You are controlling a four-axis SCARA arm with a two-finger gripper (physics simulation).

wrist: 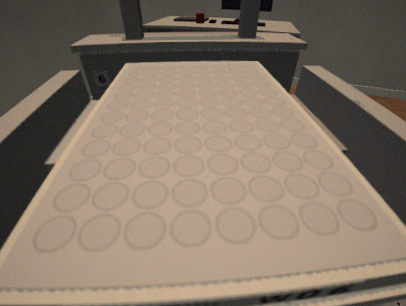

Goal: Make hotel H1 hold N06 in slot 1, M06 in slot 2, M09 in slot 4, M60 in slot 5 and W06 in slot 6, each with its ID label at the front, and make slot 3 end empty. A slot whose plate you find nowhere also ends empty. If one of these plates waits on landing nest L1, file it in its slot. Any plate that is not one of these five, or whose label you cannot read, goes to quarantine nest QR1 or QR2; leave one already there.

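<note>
A pale 96-well-style plate (189, 165) fills the middle of the wrist view, lying flat, with rows of round wells. Its near edge carries an ID label (306, 295), partly cut off by the frame, that looks like W06. My gripper (195, 86) is shut on this plate, one finger along each long side. Hotel H1 (190, 44) stands straight ahead, with the number 6 tag (101, 78) on its left side at about the height of the plate's far end. Whether the far end is inside slot 6 or in front of it I cannot tell. The lower slots are hidden behind the plate.
Two grey uprights (132, 20) (249, 19) rise above the hotel's top. Behind it stands a desk (280, 26) with a small red object (200, 17) and a dark monitor (247, 4). Brown floor (382, 107) shows at the right. The nests do not show.
</note>
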